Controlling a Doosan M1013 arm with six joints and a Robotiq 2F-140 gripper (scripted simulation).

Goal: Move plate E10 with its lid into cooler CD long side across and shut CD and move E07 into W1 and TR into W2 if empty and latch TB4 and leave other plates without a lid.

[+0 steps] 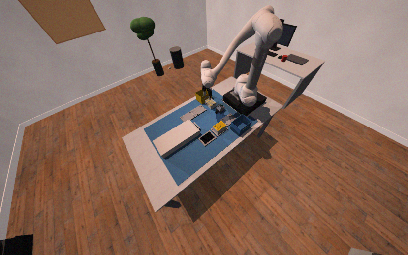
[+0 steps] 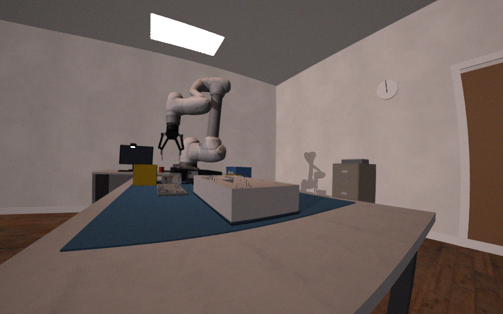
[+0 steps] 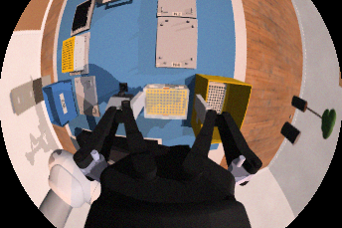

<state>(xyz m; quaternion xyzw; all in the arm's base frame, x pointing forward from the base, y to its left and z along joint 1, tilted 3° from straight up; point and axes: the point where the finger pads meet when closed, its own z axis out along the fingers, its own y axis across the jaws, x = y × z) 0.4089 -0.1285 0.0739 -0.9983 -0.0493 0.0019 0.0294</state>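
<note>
My hand is 80 mm short of the yellow-topped tip rack, 370 mm to the right of it and 120 mm above it. From my hand the other things lie so: label N2: 230 mm ahead, 10 mm to the left, 160 mm below; then white gridded plate: 30 mm behind, 150 mm to the right, 160 mm below; then yellow bin W1: 30 mm behind, 150 mm to the right, 130 mm below.
</note>
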